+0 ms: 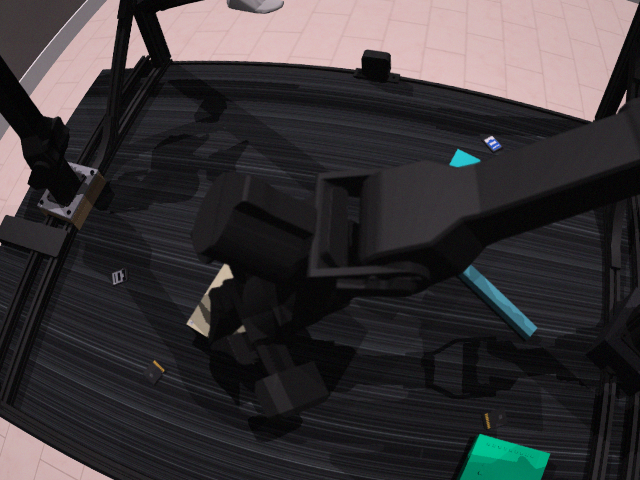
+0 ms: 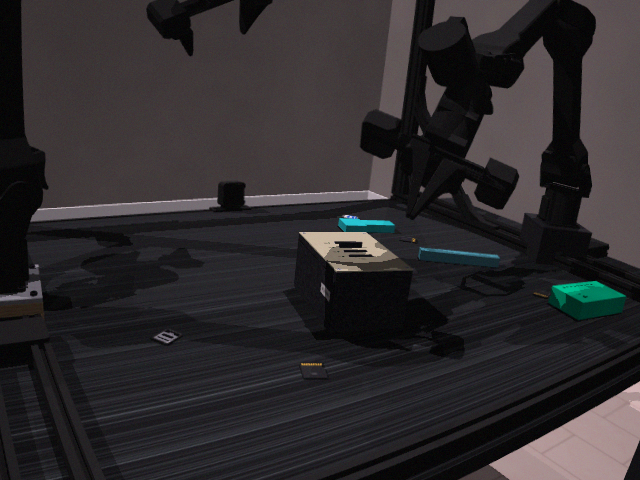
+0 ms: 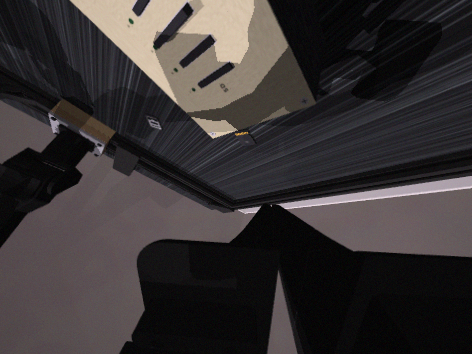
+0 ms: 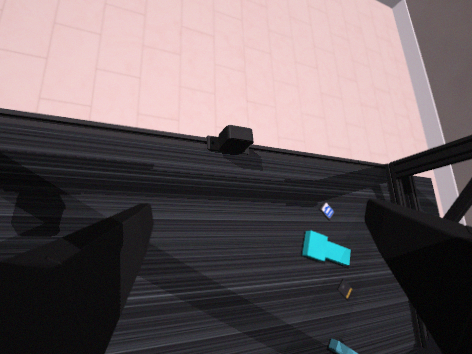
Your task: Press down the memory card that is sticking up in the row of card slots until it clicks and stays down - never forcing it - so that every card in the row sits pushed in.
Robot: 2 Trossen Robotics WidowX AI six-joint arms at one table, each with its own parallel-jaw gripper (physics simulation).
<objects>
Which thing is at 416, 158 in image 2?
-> The left gripper.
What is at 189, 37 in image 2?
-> The right gripper.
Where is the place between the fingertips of the right gripper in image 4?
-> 259, 212
</objects>
